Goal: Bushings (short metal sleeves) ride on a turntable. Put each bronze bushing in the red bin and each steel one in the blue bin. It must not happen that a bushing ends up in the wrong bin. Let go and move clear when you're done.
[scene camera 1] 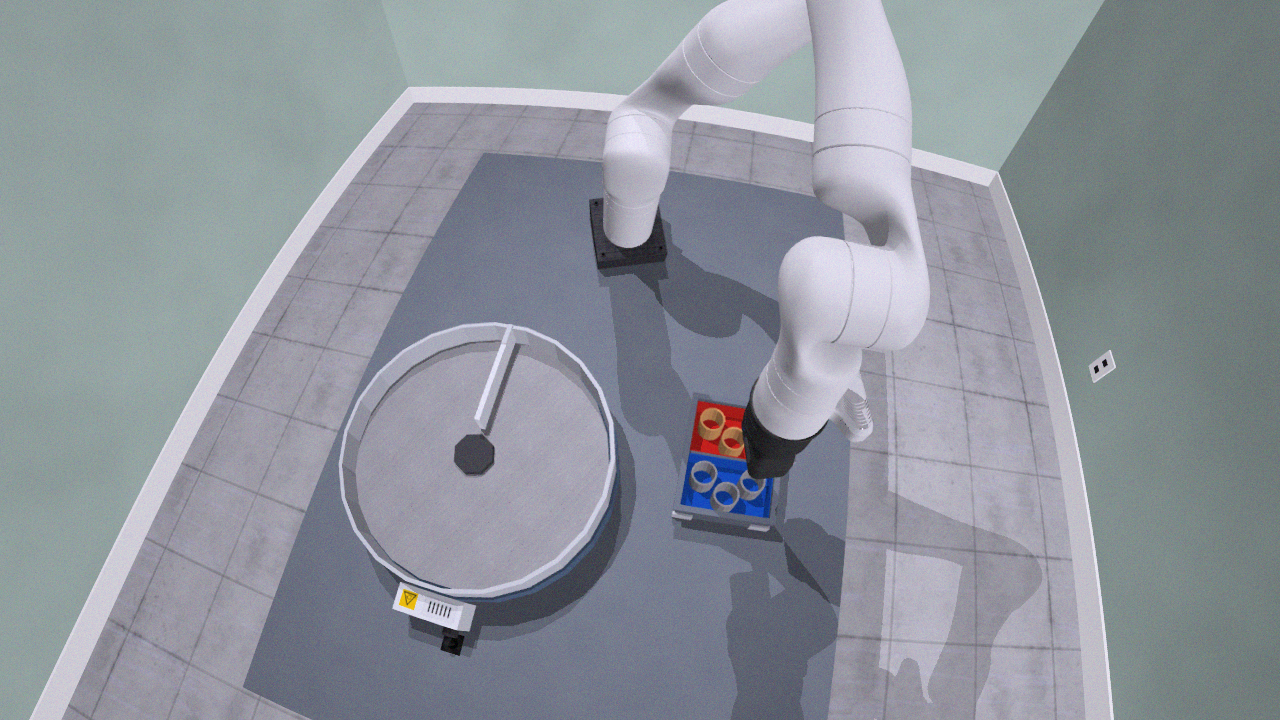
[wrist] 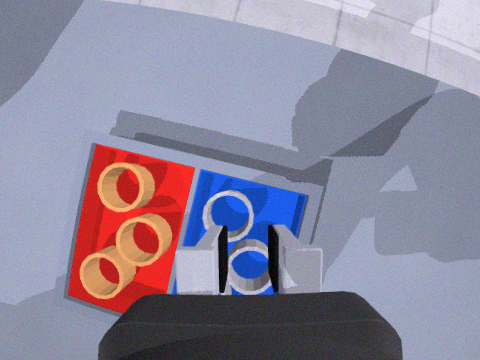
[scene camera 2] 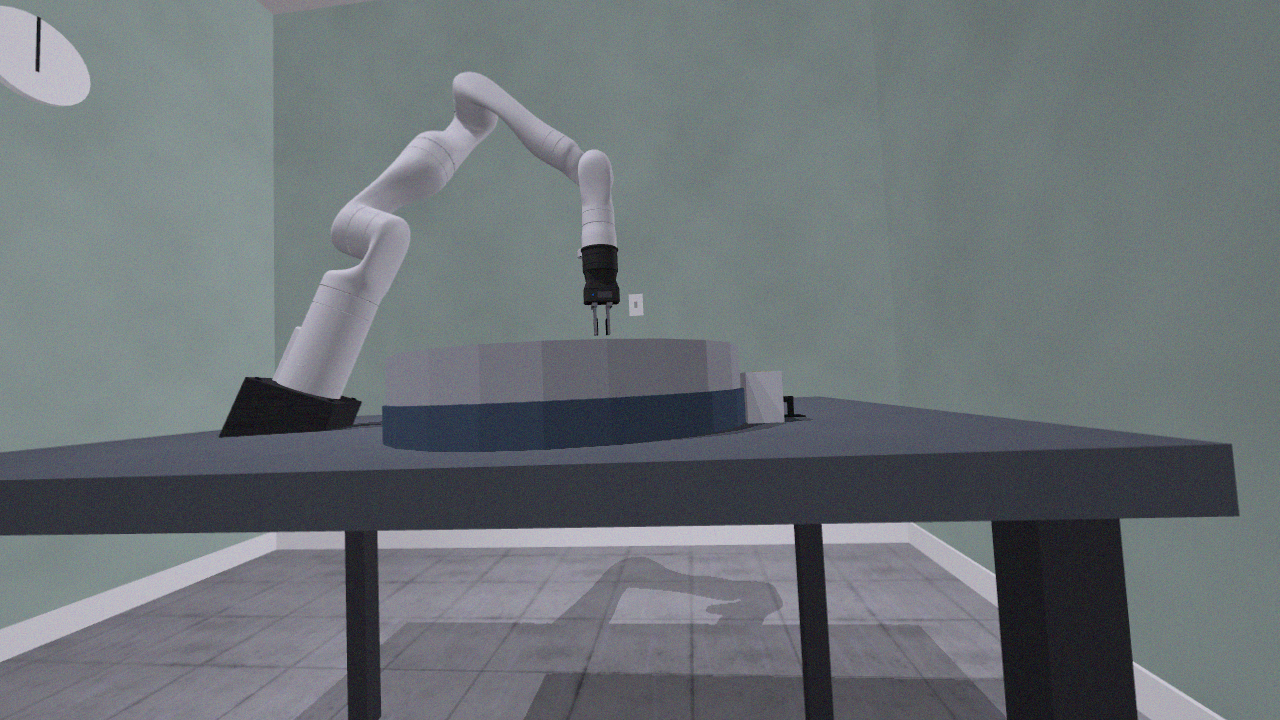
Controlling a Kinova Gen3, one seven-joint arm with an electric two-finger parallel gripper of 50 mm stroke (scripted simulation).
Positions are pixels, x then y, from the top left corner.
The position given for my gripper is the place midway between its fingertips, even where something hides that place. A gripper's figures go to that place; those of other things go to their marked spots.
Scene:
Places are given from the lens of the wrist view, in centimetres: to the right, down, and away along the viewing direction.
my gripper (wrist: 248,248): 0, 3, 18
steel bushing (wrist: 236,235): 0, 4, 30
bronze bushing (wrist: 107,189): -11, 1, 31

